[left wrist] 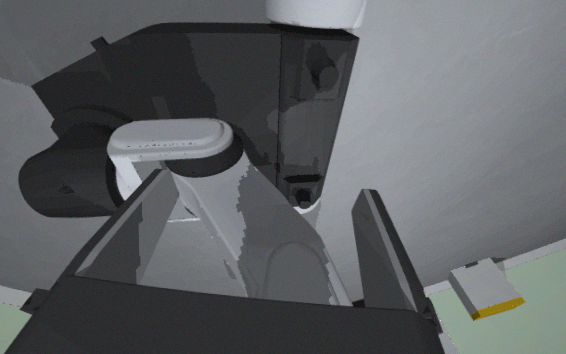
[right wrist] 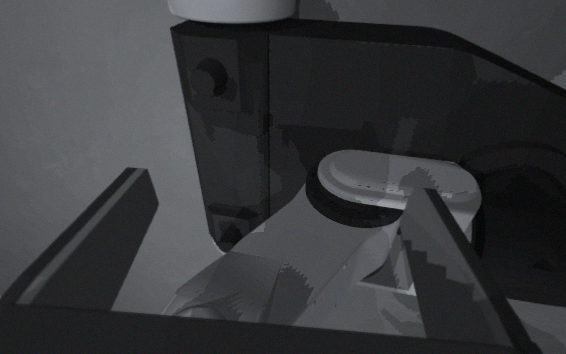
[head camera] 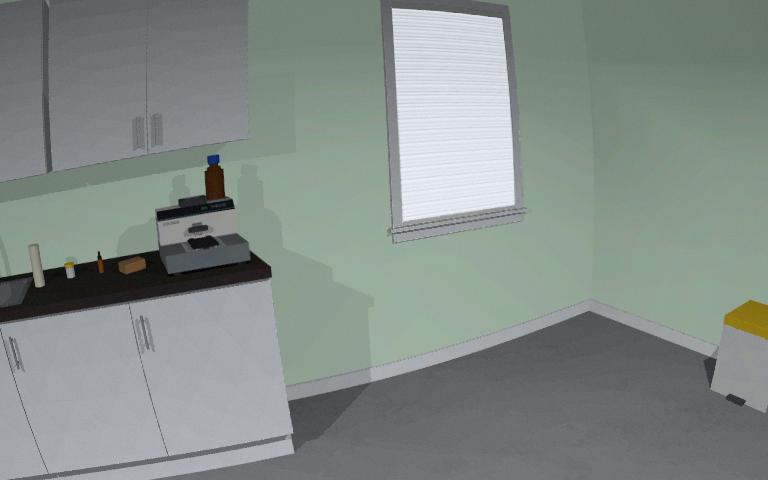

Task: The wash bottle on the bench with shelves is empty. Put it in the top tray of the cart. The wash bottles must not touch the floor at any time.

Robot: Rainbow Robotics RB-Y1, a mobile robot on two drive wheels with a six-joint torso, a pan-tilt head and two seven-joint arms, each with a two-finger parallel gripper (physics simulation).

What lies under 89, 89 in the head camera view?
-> A wall cabinet.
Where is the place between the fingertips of my right gripper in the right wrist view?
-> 278, 195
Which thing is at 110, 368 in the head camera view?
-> A white counter cabinet.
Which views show my left gripper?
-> The left wrist view only.
